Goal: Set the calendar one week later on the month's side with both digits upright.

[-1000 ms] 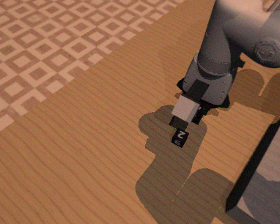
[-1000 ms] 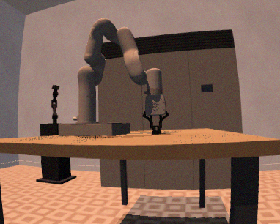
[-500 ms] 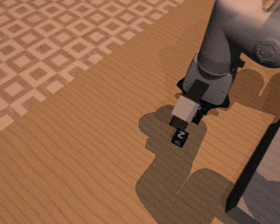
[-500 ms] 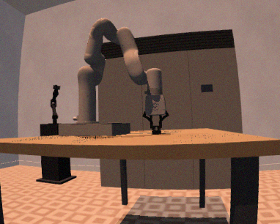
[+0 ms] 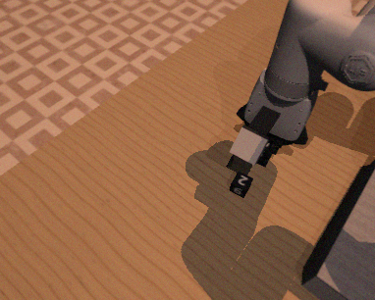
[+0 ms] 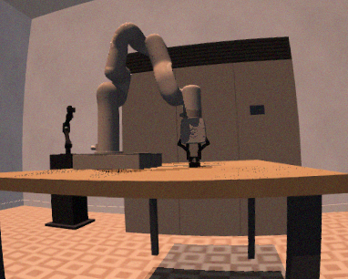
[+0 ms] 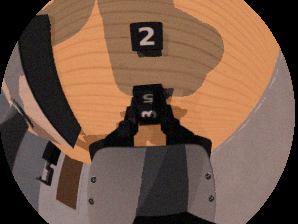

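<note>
Right now my hand is 1 cm above the black cube. Round my hand: black digit cube: 1 cm behind, 9 cm to the left, 3 cm below.
</note>
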